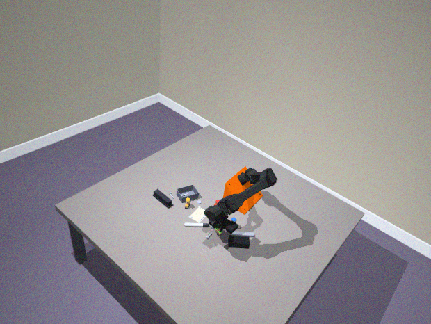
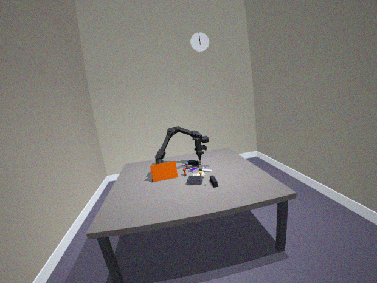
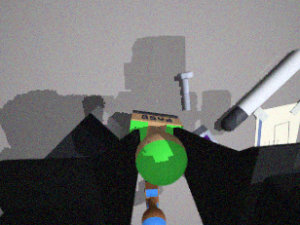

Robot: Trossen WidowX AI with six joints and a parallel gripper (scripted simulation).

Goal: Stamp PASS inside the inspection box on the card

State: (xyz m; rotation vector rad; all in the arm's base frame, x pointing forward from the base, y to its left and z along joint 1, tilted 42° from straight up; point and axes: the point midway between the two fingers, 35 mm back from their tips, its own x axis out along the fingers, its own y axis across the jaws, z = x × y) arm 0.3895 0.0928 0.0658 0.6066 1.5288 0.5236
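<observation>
Right now my gripper tip is 90 mm past the purple ink pad, 70 mm to the left of it and 70 mm above it. The rest, counted from my gripper tip: blue-knobbed stamp 130 mm behind, 10 mm to the left, 50 mm below; green-knobbed PASS stamp right at my gripper tip; black box 50 mm behind, 110 mm to the left, 60 mm below.
</observation>
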